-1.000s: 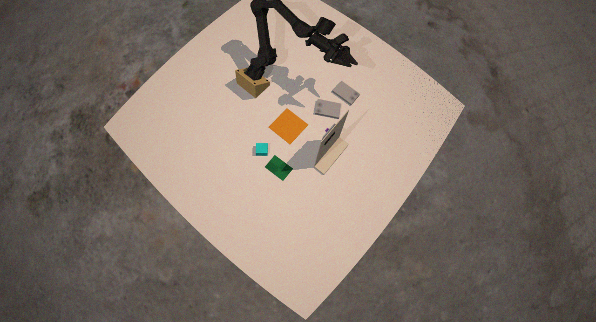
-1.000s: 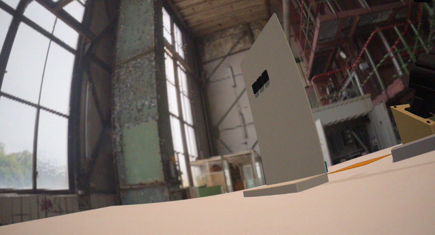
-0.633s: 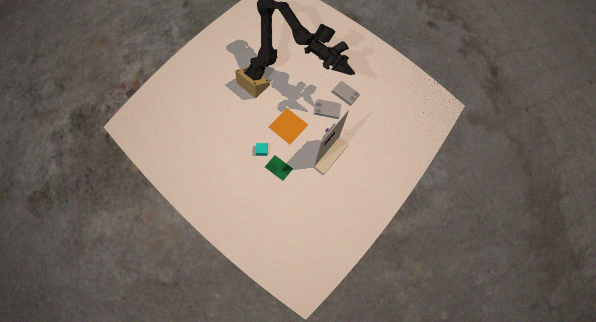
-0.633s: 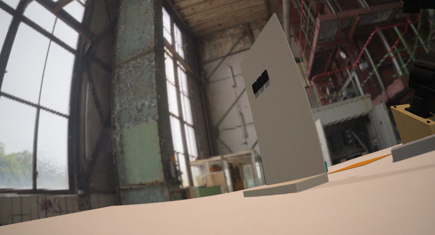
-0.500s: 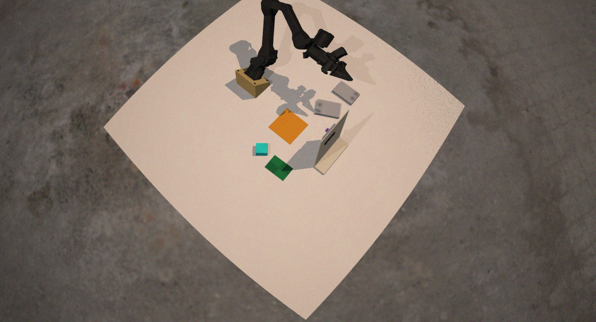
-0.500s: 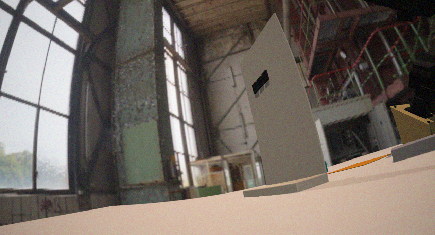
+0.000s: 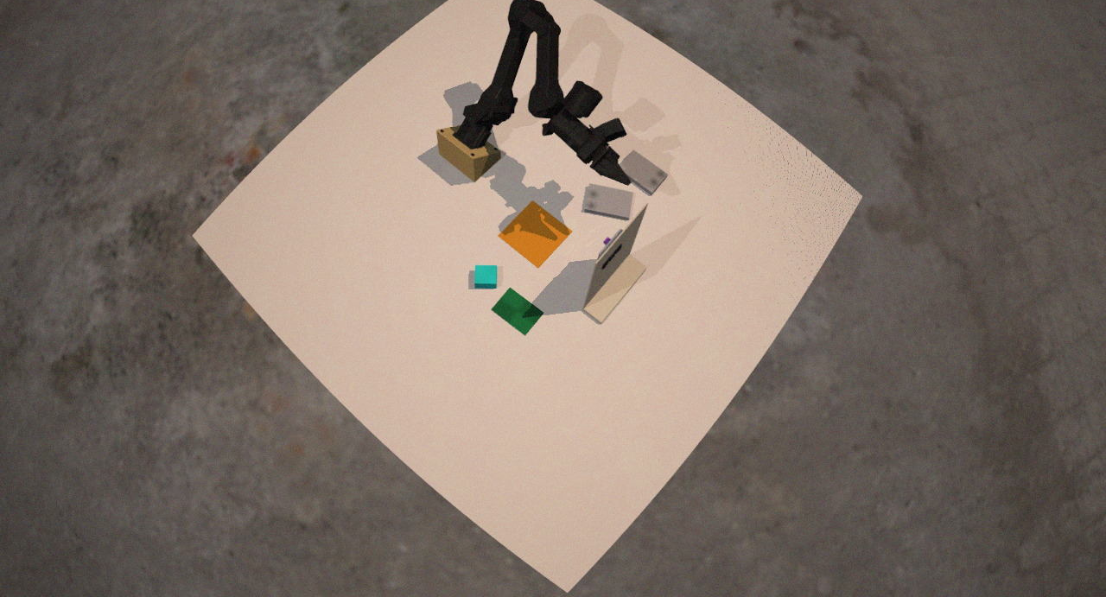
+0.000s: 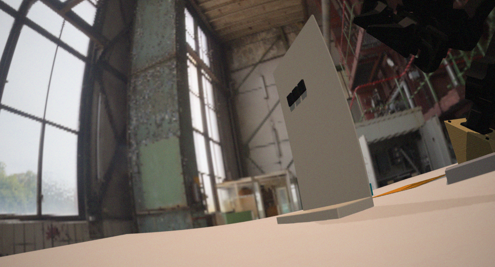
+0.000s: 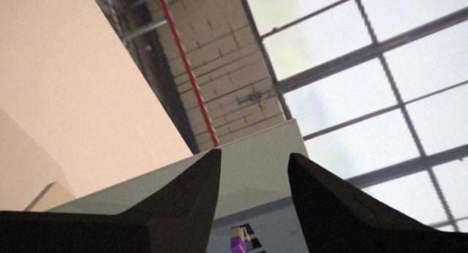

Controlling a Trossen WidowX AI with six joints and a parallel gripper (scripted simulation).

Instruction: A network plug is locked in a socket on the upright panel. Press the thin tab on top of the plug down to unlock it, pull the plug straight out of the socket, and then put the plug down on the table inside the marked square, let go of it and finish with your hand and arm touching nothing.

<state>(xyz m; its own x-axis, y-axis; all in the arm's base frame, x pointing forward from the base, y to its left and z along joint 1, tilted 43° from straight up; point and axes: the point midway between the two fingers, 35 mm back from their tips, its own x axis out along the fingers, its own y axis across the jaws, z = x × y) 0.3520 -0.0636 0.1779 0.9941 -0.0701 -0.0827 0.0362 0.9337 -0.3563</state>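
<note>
Now: the network plug 50 mm ahead of my gripper tip, 110 mm to the right of it and 50 mm below it. From my gripper tip the other things lie so: upright panel: 70 mm ahead, 120 mm to the right, 120 mm below; then orange marked square: 130 mm behind, 120 mm to the right, 240 mm below; then green square: 40 mm behind, 290 mm to the right, 240 mm below.
</note>
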